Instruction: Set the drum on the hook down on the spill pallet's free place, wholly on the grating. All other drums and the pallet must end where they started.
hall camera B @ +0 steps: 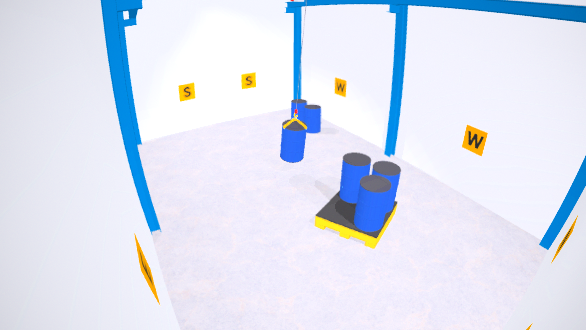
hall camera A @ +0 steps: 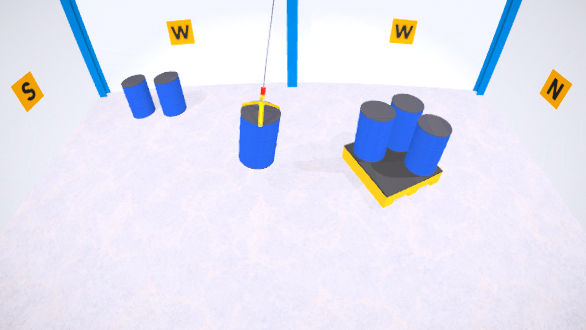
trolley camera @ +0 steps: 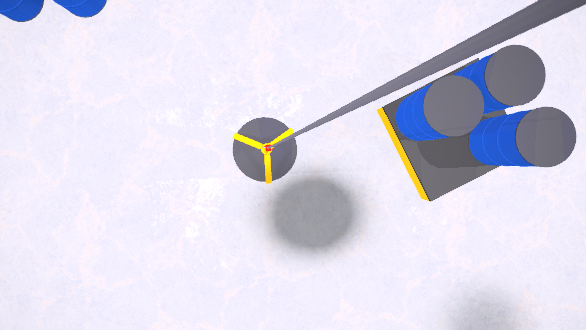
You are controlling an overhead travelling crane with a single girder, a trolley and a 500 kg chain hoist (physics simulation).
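Observation:
My gripper (hall camera A: 260, 114) (hall camera B: 295, 123) (trolley camera: 266, 148), a yellow three-armed drum grab below the red hook, is shut on a blue drum (hall camera A: 258, 145) (hall camera B: 293, 144) (trolley camera: 255, 162) with a dark lid. The drum hangs upright, apart from the pallet, on the pallet's left in hall camera A and trolley camera. The spill pallet (hall camera A: 387, 186) (hall camera B: 330, 215) (trolley camera: 435, 187) has yellow sides and a dark grating. Three blue drums stand on it: one (hall camera A: 372, 135) (hall camera B: 355, 180), a second (hall camera A: 406, 125) (hall camera B: 392, 175) and a third (hall camera A: 427, 150) (hall camera B: 372, 207). The grating's bare corner faces hall camera A.
Two more blue drums, one (hall camera A: 139, 100) (hall camera B: 299, 107) and another (hall camera A: 171, 97) (hall camera B: 312, 120), stand on the floor near the corner of the S and W walls. Blue columns (hall camera A: 292, 45) (hall camera B: 396, 80) stand along the walls. A dark round shadow shows beside the hanging drum in the trolley view.

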